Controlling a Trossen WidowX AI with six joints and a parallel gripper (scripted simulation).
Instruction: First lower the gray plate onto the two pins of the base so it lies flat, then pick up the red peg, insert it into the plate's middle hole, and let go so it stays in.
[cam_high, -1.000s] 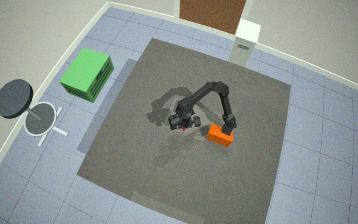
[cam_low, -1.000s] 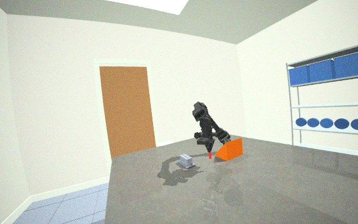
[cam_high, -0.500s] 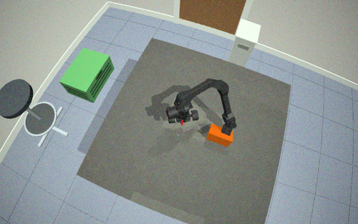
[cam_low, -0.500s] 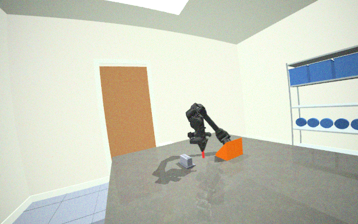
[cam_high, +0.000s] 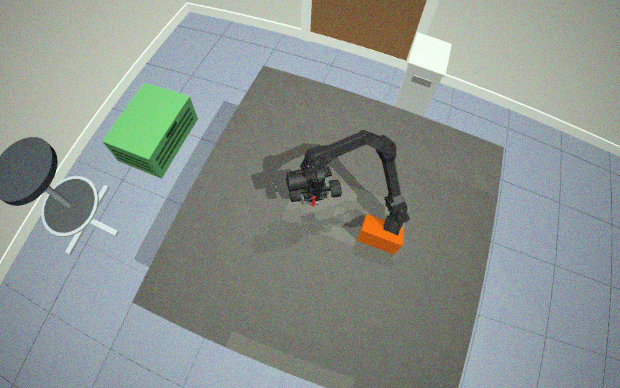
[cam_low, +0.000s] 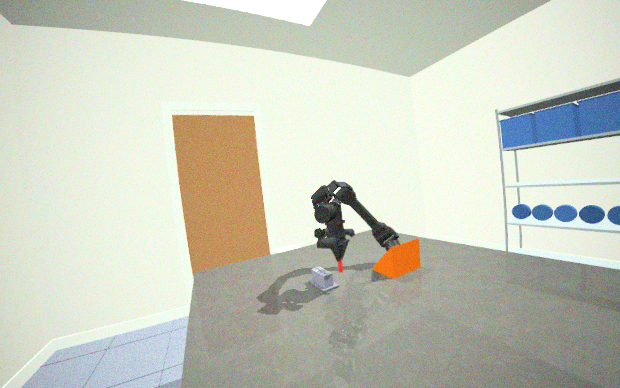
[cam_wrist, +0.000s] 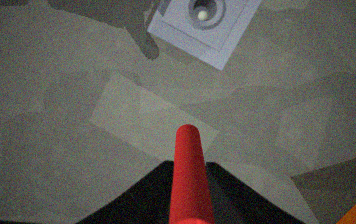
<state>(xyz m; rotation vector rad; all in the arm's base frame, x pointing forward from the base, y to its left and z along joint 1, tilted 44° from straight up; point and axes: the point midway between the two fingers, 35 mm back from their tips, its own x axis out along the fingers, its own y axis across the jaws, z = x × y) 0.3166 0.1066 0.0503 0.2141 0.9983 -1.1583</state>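
Right now my gripper tip is 90 mm to the left of the gray plate, 70 mm above it and 40 mm short of it. From my gripper tip the other things lie so: red peg (right at my gripper tip).
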